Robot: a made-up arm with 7 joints.
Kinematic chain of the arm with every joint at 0, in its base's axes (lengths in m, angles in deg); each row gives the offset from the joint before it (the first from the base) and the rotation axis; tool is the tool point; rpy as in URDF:
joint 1: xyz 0 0 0.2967 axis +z
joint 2: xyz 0 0 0 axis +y
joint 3: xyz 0 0 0.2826 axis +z
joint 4: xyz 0.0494 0 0 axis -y
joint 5: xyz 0.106 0 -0.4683 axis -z
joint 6: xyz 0 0 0 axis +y
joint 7: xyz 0.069 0 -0.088 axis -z
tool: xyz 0 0 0 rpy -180 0 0
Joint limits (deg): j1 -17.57..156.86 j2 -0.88..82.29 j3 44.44..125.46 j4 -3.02..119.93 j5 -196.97..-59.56 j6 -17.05..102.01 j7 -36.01..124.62
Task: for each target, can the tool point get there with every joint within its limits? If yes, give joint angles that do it. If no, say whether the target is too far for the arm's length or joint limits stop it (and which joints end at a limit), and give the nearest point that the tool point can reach.
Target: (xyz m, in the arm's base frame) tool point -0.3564 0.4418 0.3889
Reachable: yes | joints 34.89 34.08 96.72 60.59 -159.86 10.75 91.14
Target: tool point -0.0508 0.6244 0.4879
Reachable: yes | joints 13.47 58.57 102.37 65.37 -153.13 64.11 41.10
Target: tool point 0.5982 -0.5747 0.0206
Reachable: no: joint limits stop it (at a limit: joint 1, joint 2, joint 3) | nearest point 0.1848 -0.4373 0.2181 | short by 0.478 m
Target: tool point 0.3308 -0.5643 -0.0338
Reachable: no: joint limits stop it (at a limit: joint 1, joint 2, joint 3) | nearest point 0.1484 -0.4237 0.1567 | short by 0.299 m
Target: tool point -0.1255 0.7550 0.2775
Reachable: yes | joints 49.97 73.95 71.99 99.23 -102.30 21.34 92.68
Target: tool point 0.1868 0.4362 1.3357
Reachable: no: too far | nearest point 0.1429 0.3394 1.0521 | short by 0.303 m
